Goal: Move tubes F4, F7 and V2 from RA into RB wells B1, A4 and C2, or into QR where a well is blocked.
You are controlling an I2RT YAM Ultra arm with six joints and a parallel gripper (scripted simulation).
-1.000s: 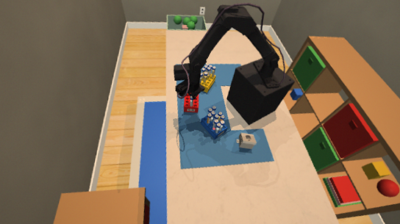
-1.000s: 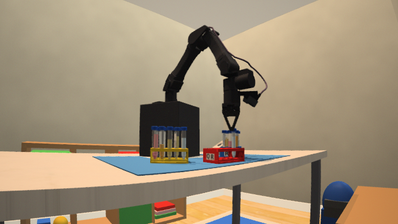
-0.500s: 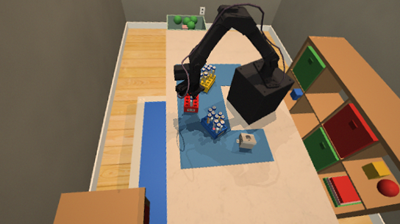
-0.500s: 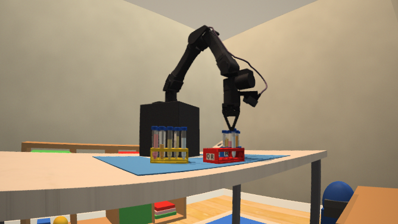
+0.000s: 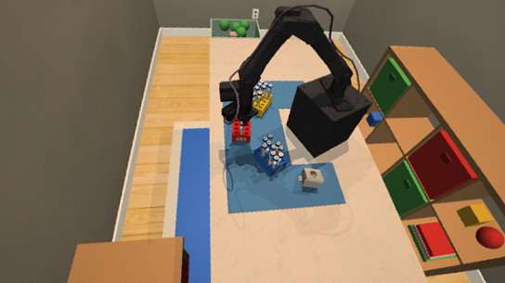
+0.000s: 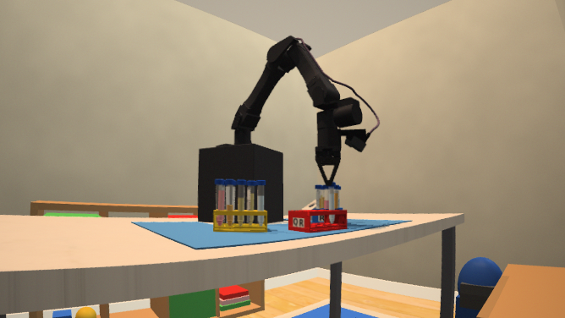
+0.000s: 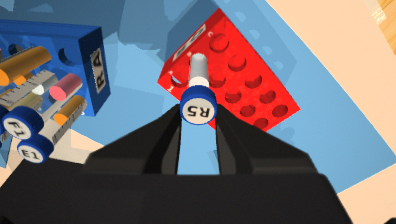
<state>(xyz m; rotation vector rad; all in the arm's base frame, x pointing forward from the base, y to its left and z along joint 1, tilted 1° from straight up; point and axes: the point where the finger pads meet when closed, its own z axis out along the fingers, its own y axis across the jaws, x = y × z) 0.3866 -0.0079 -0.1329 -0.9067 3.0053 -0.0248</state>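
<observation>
My gripper is now 180 mm to the left of the tube, 110 mm past it and 60 mm above it. The rest, counted from my hand: blue rack: 140 mm to the left, 100 mm below, 100 mm behind; red rack: 100 mm below, 40 mm to the right, 10 mm behind; tube R8: 180 mm to the right, 80 mm behind, 60 mm below.
</observation>
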